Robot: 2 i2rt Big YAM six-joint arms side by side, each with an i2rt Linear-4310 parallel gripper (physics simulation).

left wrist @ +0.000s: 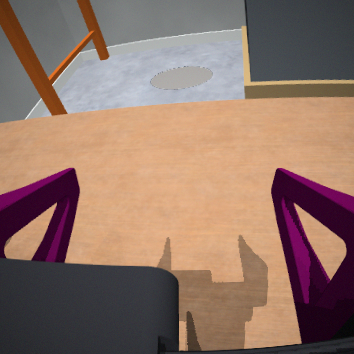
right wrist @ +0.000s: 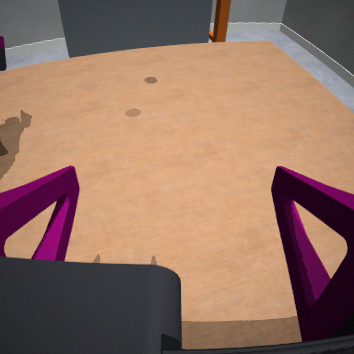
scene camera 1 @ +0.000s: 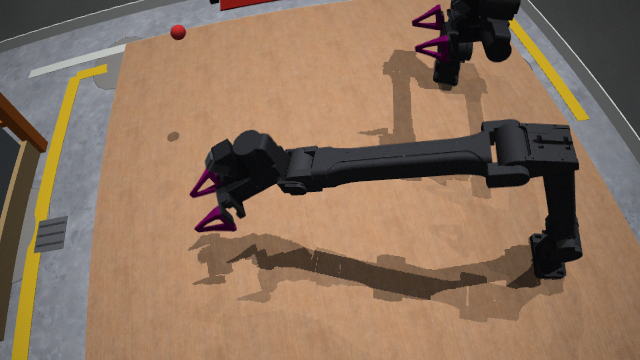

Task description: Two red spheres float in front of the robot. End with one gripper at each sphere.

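Seen in the pictures: left gripper, fingertip midpoint: (left wrist: 174, 178) (scene camera 1: 193, 212); right gripper, fingertip midpoint: (right wrist: 175, 176) (scene camera 1: 413, 35); left arm's base, origin of the base link: (scene camera 1: 546, 256); right arm's base, origin of the base link: (scene camera 1: 446, 72).
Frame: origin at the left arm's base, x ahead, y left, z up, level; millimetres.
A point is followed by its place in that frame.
One red sphere (scene camera 1: 178, 32) {x 991, y -375, z 361 mm} floats at the upper left of the scene view. The second sphere does not show in any view, and neither wrist view shows a red sphere. My left gripper (scene camera 1: 194, 212) {x 856, y 49, z 232 mm} (left wrist: 174, 178) {x 856, y 49, z 232 mm} is open and empty, left of centre in the scene view, well below the sphere in the picture and apart from it. My right gripper (scene camera 1: 415, 36) {x 413, y -392, z 350 mm} (right wrist: 175, 176) {x 413, y -392, z 350 mm} is open and empty at the upper right, far to the right of the sphere in the picture. Two round shadows (right wrist: 150, 80) {x 1112, y -313, z 0 mm} (right wrist: 133, 112) {x 940, y -282, z 0 mm} lie on the table in the right wrist view.
The wooden table top (scene camera 1: 300, 90) {x 731, y -528, z 0 mm} (left wrist: 175, 135) {x 1108, y 228, z 0 mm} (right wrist: 225, 150) {x 804, y -515, z 0 mm} lies below both arms. A dark panel (left wrist: 300, 40) (right wrist: 135, 25) and an orange frame (left wrist: 30, 65) (right wrist: 220, 20) stand beyond its edge. The left arm's long link (scene camera 1: 410, 155) {x 442, y -14, z 391 mm} spans the middle of the scene view.
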